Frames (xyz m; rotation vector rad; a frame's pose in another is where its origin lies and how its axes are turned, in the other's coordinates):
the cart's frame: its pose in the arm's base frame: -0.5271 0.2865 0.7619 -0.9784 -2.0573 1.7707
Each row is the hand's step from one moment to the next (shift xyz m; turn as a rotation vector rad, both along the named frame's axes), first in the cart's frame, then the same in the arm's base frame.
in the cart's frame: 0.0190 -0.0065 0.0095 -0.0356 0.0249 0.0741
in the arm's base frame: -0.0218 0.0044 -0.0003 -0.0094 -0.0791 -0.0322
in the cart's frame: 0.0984 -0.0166 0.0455 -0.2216 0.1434 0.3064
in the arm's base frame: -0.1051 0.0263 -0.0171 0.0293 -0.3726 -0.1545
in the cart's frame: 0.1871 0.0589 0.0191 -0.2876 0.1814 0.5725
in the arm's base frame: -0.1311 0.1052 -0.1029 -0.0666 -0.6192 -0.2356
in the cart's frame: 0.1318 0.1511 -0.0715 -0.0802 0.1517 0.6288
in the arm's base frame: -0.0071 0.1436 -0.1570 -0.2631 -0.5329 -0.2677
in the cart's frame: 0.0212 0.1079 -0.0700 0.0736 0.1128 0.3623
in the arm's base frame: 0.0601 0.0712 -0.0912 -0.2322 -0.2306 -0.2057
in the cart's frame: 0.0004 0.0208 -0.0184 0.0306 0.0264 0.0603
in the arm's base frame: 0.0172 0.0152 -0.0156 -0.0498 -0.0265 -0.0456
